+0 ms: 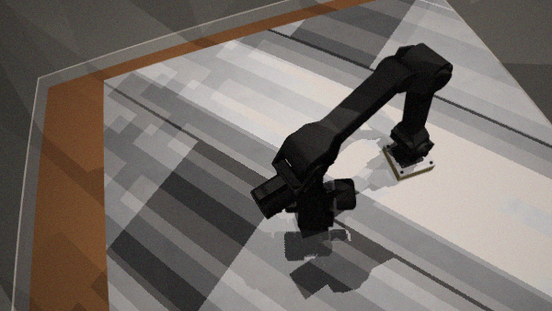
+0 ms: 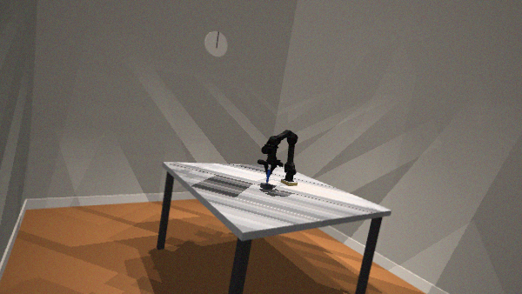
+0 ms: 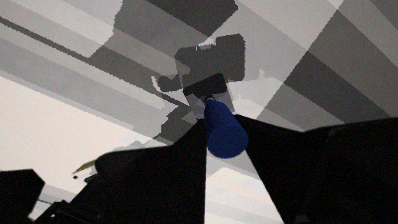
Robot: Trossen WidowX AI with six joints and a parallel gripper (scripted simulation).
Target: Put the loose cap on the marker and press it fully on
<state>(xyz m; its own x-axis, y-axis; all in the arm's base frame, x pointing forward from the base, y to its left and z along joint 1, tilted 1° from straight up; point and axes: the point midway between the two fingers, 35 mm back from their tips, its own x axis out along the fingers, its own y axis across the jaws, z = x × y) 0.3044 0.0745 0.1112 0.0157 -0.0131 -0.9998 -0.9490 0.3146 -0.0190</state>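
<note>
Right now my gripper tip is 9 cm above the dark holder block. Also, from my gripper tip: blue cap 1 cm above.
</note>
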